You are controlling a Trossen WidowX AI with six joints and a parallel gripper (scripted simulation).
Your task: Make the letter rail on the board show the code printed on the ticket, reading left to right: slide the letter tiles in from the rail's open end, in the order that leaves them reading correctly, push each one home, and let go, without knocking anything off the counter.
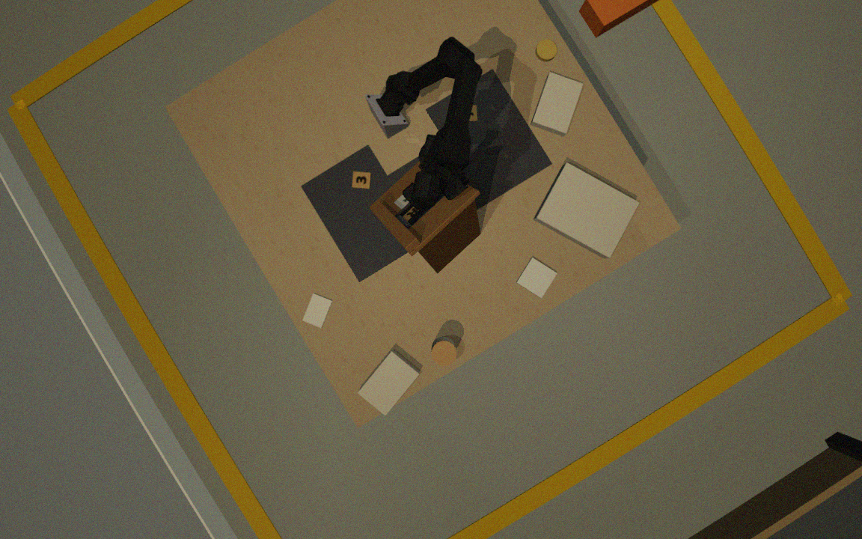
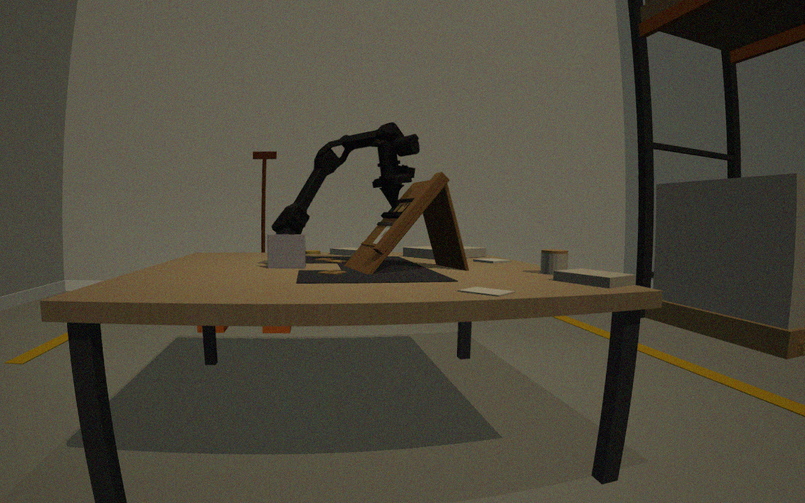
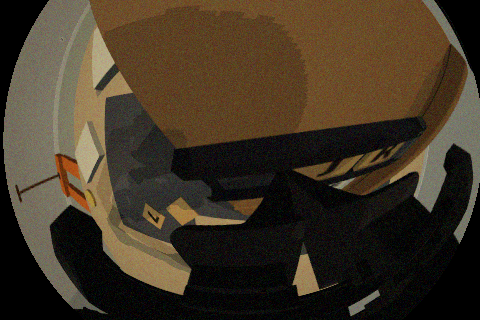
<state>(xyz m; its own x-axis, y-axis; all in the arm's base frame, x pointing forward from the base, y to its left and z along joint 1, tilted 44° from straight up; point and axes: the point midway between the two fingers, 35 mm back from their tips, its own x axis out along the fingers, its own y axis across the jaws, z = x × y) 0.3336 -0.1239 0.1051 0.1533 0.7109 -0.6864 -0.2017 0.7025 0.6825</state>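
My gripper tip is now 4 cm past the white ticket, 8 cm to the left of it and 8 cm above it. The rest, counted from my gripper tip: white box 28 cm ahead, 41 cm to the left, 16 cm below; then dark mat 14 cm behind, 2 cm to the left, 18 cm below; then j tile 1 cm ahead, 3 cm to the right.
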